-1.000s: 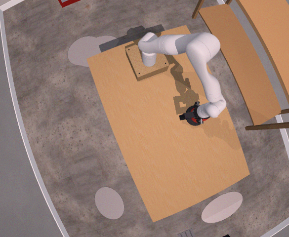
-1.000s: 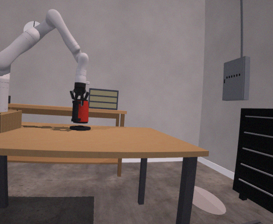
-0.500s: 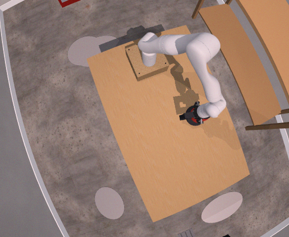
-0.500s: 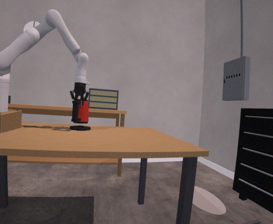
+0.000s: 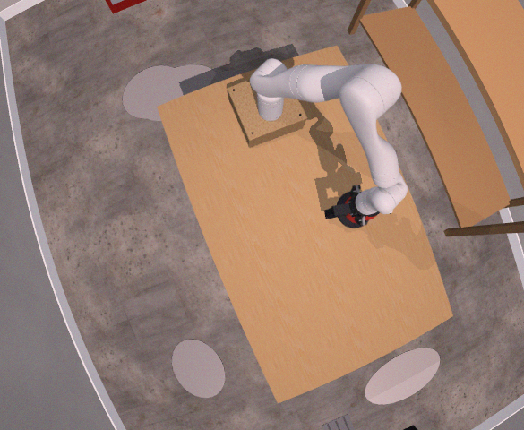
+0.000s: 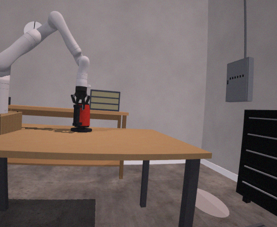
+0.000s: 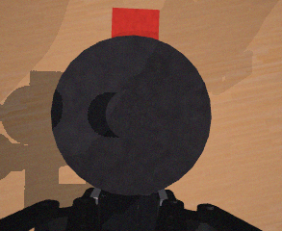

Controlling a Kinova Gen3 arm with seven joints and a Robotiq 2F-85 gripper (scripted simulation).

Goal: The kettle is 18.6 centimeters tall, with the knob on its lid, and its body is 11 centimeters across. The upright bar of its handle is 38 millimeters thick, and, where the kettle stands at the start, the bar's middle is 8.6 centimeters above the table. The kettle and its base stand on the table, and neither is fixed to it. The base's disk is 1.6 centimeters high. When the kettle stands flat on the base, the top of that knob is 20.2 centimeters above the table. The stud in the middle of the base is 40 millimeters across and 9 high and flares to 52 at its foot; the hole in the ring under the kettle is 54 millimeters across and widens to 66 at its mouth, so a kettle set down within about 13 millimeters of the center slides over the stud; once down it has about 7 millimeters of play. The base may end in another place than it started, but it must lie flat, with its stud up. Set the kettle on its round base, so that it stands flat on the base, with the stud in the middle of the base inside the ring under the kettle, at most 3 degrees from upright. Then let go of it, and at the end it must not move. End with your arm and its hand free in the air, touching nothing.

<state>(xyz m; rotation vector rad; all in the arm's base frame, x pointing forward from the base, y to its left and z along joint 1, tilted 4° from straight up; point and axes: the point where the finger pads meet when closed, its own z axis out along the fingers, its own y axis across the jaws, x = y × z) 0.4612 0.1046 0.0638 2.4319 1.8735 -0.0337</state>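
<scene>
The red kettle lies 50 mm below my hand, 20 mm to the left of it and 10 mm ahead of it. The rest, counted from my hand: round black base 160 mm below, 60 mm to the left, 10 mm ahead.
</scene>
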